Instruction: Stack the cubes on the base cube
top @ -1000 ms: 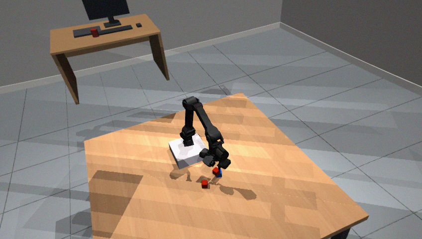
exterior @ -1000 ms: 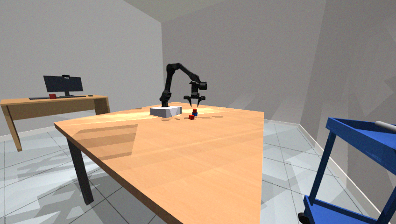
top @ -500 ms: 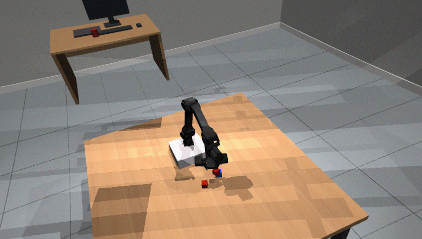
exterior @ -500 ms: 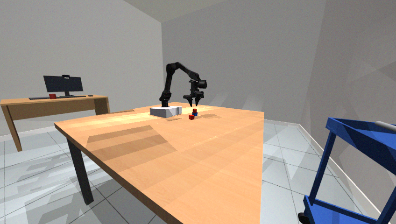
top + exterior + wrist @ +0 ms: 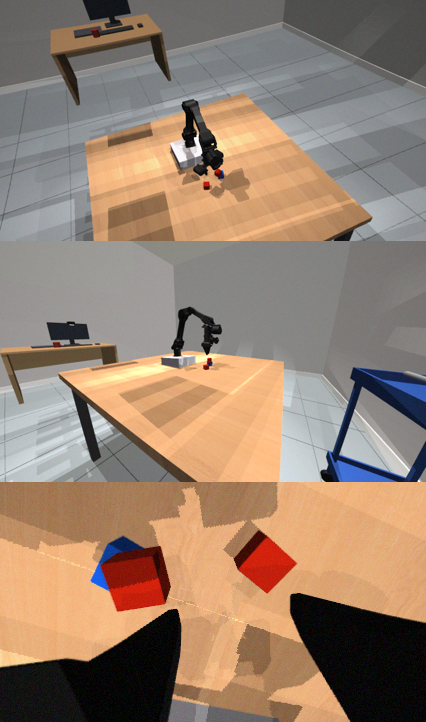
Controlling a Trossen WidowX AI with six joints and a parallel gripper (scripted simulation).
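My gripper tip is 10 mm short of the red cube, 30 mm to the left of it and 90 mm above it. From my gripper tip the other things lie so: blue base cube: 40 mm behind, 70 mm to the left, 90 mm below.
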